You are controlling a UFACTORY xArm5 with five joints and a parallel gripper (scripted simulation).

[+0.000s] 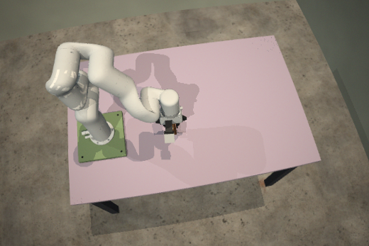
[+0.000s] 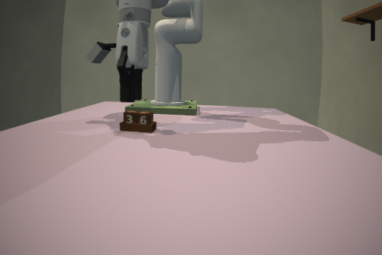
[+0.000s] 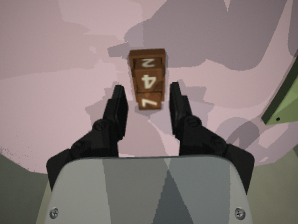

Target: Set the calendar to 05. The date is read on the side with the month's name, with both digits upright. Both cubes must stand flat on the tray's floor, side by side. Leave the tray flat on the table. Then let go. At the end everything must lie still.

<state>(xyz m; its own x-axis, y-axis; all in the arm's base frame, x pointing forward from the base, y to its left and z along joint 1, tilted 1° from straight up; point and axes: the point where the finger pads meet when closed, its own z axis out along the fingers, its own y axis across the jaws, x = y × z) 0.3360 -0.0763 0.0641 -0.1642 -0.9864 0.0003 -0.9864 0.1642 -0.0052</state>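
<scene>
Right now the cube is 6 cm below my hand. From my hand the other things lie so: brown calendar tray 7 cm below, 2 cm to the left.
</scene>
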